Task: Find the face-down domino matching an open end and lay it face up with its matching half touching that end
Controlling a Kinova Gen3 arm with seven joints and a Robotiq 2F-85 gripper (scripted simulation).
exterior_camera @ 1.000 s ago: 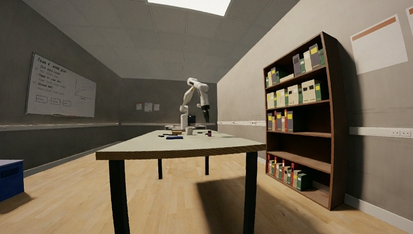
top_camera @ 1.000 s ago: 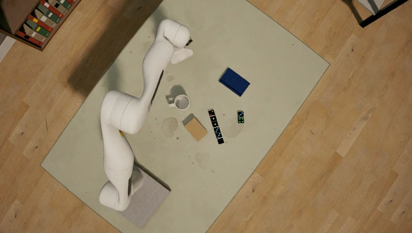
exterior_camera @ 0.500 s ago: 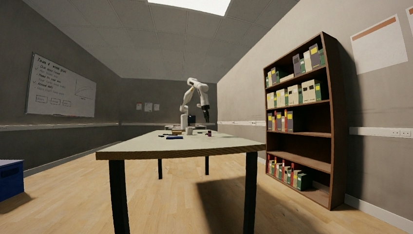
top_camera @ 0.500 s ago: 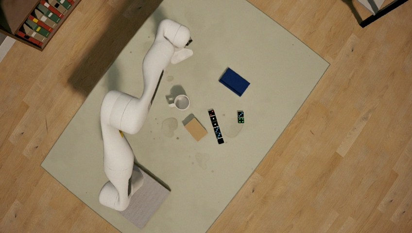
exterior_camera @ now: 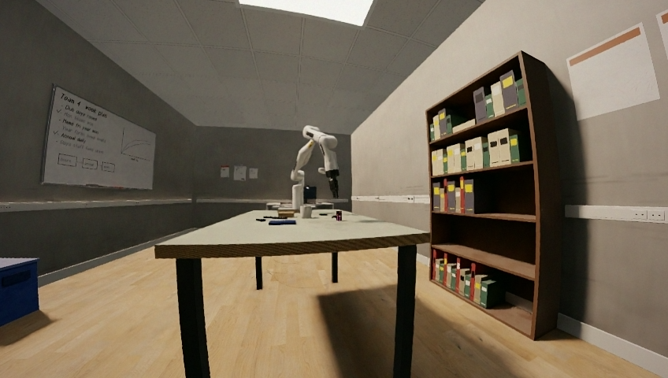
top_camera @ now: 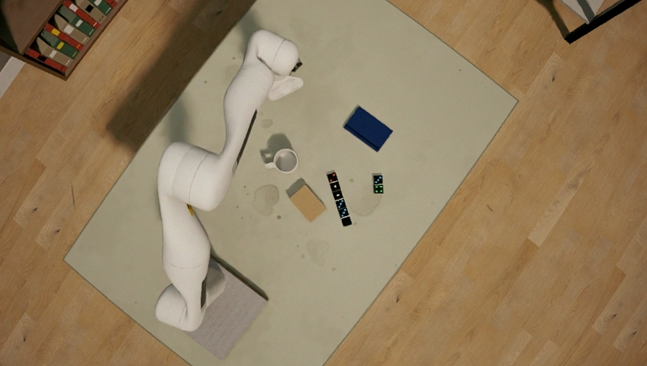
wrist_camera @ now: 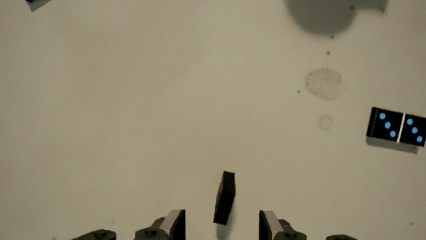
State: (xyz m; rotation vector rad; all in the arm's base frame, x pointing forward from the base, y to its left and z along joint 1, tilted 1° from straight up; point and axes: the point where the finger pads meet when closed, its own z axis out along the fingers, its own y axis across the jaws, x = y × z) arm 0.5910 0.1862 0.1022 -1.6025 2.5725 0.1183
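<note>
Now: hand 1 cm short of the domino, 2 cm to the right of it and 11 cm above it. Also, from my hand: white mug (17 cm behind, 15 cm to the right, 11 cm below); tan block (23 cm behind, 27 cm to the right, 12 cm below).
</note>
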